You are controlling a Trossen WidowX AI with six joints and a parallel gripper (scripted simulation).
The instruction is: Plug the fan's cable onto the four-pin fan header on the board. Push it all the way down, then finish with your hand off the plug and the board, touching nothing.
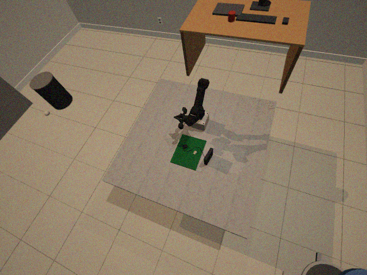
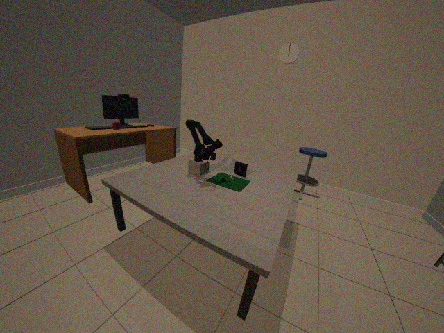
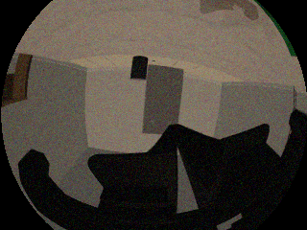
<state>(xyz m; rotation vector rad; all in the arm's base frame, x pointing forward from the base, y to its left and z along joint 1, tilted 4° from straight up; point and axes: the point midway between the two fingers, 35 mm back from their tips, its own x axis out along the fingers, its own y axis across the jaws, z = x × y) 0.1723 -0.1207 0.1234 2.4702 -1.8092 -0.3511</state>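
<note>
Right now my gripper tip is 12 cm short of the dark fan plug, 17 cm to the right of it and 21 cm above it. From my gripper tip the other things lie so: green board (14 cm ahead, 22 cm to the left, 23 cm below); black fan (11 cm ahead, 40 cm to the left, 16 cm below); pale four-pin header (12 cm ahead, 28 cm to the left, 22 cm below).
</note>
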